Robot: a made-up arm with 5 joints. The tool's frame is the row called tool.
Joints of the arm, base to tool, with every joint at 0 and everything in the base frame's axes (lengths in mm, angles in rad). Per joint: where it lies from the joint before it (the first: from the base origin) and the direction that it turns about. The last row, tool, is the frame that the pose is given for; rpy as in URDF.
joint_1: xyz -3.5 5.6 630.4 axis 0 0 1
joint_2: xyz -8.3 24.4 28.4 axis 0 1 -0.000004
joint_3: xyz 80 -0.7 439 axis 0 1 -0.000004
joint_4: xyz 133.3 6.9 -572.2 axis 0 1 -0.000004
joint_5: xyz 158.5 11.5 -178.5 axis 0 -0.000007 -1
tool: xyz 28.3 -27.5 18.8 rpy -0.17 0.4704 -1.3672
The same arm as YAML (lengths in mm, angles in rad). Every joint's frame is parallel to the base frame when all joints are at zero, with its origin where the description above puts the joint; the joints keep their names.
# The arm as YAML. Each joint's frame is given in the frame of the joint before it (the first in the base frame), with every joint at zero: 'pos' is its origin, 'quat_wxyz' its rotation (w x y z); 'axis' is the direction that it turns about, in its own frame. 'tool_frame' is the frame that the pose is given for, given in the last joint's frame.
length_unit: mm
angle_unit: rad
joints:
  - joint: joint_1
    pos: [-3.5, 5.6, 630.4]
    quat_wxyz: [1.0, 0.0, 0.0, 0.0]
    axis: [0.0, 0.0, 1.0]
  - joint: joint_2
    pos: [-8.3, 24.4, 28.4]
    quat_wxyz: [1.0, 0.0, 0.0, 0.0]
    axis: [0.0, 1.0, 0.0]
  - joint: joint_3
    pos: [80.0, -0.7, 439.0]
    quat_wxyz: [1.0, 0.0, 0.0, 0.0]
    axis: [0.0, 1.0, 0.0]
  - joint: joint_4
    pos: [133.3, 6.9, -572.2]
    quat_wxyz: [1.0, 0.0, 0.0, 0.0]
    axis: [0.0, 1.0, 0.0]
  - joint: joint_5
    pos: [158.5, 11.5, -178.5]
    quat_wxyz: [1.0, 0.0, 0.0, 0.0]
    axis: [0.0, 0.0, -1.0]
tool_frame:
  pos: [28.3, -27.5, 18.8]
  quat_wxyz: [0.763732, 0.082643, 0.232167, -0.596643]

